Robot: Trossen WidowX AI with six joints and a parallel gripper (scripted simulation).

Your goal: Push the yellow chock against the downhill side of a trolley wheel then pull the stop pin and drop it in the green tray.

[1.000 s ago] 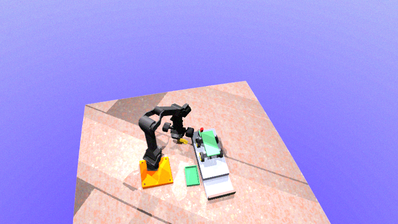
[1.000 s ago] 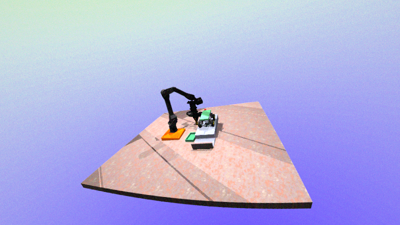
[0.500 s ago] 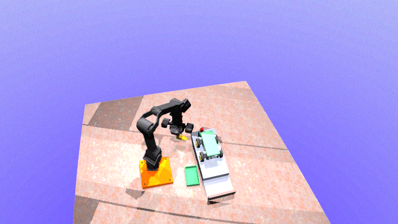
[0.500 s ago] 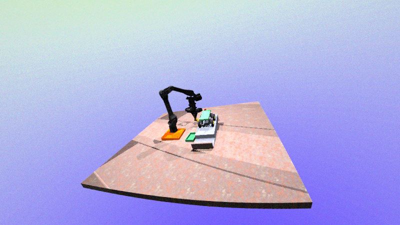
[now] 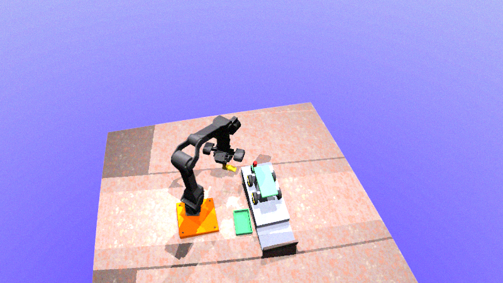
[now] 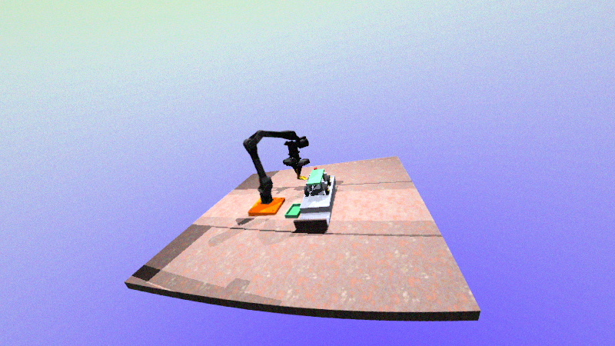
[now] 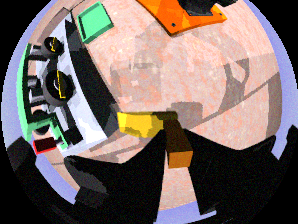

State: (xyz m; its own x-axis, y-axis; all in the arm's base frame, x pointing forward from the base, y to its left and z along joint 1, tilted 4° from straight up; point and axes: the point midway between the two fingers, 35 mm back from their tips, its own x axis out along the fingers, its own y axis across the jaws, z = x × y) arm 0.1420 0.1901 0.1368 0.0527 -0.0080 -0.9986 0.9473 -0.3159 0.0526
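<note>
Now: gripper tip 140 mm short of the red-headed stop pin, 30 mm to the left of it and 10 mm below it. Round my gripper tip: green tray: 250 mm to the right, 120 mm below, 70 mm ahead; yellow chock: 20 mm ahead, 10 mm to the right, 10 mm below; trolley: 180 mm ahead, 130 mm to the right.
</note>
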